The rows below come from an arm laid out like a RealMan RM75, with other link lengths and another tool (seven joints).
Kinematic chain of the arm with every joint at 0, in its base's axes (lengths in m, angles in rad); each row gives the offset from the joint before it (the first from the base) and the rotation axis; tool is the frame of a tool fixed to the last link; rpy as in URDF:
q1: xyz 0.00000 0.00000 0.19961 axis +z
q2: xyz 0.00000 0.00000 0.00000 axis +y
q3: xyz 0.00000 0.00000 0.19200 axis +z
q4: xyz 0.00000 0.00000 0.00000 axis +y
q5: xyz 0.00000 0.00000 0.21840 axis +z
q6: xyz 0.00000 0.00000 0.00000 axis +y
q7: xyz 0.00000 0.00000 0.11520 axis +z
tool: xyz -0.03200 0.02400 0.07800 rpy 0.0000 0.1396 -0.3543
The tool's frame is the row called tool.
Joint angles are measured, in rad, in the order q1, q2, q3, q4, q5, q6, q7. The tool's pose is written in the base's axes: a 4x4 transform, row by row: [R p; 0 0 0 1], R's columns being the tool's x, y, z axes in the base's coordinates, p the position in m. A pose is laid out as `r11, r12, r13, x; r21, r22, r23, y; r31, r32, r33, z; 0, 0, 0, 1`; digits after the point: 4 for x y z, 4 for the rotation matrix.
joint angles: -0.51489 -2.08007 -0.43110 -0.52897 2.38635 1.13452 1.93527
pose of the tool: 0.3208, -0.6816, 0.6576, -0.1303; -0.7974, 0.1802, 0.5759, 0.3405; -0.5110, -0.7092, -0.4857, -0.1386; 0, 0, 0, 1
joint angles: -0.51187 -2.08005 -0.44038 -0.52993 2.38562 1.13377 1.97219
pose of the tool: 0.3046, -0.6948, 0.6515, -0.1306; -0.7843, 0.2052, 0.5855, 0.3420; -0.5405, -0.6893, -0.4824, -0.1356; 0, 0, 0, 1
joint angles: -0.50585 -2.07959 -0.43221 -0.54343 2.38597 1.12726 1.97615
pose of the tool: 0.3040, -0.6941, 0.6525, -0.1291; -0.7900, 0.1991, 0.5799, 0.3389; -0.5324, -0.6918, -0.4878, -0.1386; 0, 0, 0, 1
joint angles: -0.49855 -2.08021 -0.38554 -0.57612 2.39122 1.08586 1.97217
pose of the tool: 0.2884, -0.7063, 0.6465, -0.1256; -0.8259, 0.1582, 0.5412, 0.3262; -0.4845, -0.6900, -0.5377, -0.1560; 0, 0, 0, 1
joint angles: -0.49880 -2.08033 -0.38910 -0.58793 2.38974 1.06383 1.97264
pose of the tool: 0.2948, -0.7106, 0.6389, -0.1249; -0.8272, 0.1449, 0.5428, 0.3265; -0.4783, -0.6885, -0.5451, -0.1587; 0, 0, 0, 1
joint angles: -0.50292 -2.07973 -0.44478 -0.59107 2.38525 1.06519 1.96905
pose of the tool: 0.3316, -0.6930, 0.6401, -0.1239; -0.7983, 0.1554, 0.5818, 0.3390; -0.5027, -0.7040, -0.5017, -0.1470; 0, 0, 0, 1
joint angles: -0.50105 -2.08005 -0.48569 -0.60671 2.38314 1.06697 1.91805
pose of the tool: 0.3950, -0.6480, 0.6512, -0.1213; -0.7853, 0.1296, 0.6054, 0.3460; -0.4766, -0.7505, -0.4577, -0.1404; 0, 0, 0, 1
